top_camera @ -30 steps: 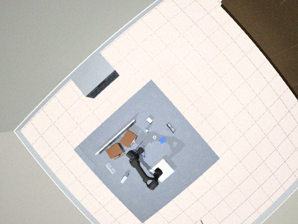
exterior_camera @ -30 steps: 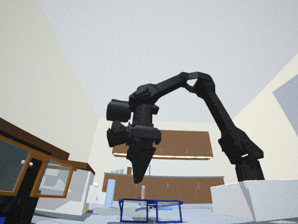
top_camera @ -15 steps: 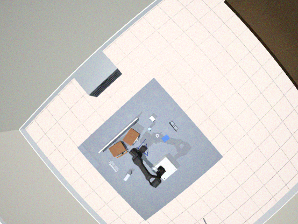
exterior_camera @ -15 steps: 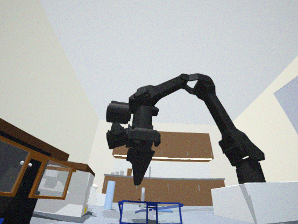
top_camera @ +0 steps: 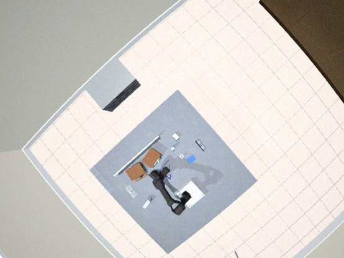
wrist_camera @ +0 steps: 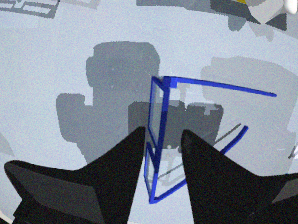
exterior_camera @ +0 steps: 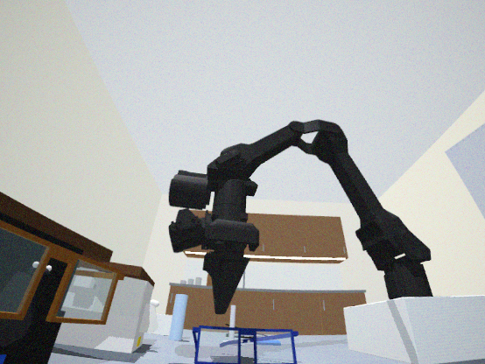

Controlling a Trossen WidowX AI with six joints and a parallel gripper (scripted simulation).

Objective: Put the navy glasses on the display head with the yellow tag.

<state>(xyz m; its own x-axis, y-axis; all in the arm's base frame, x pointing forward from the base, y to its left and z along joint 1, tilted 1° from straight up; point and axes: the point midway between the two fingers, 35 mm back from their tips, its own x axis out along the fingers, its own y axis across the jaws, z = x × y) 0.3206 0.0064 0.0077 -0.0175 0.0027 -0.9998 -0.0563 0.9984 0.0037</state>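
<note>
My gripper tip is 40 mm past the thin white post, 260 mm to the left of it and 40 mm above it. The rest, counted from my gripper tip: flat blue piece (140 mm behind, 300 mm to the right, 60 mm below); white box (140 mm ahead, 370 mm to the right, 30 mm below); pale blue cylinder (90 mm ahead, 270 mm to the right, 10 mm below).
</note>
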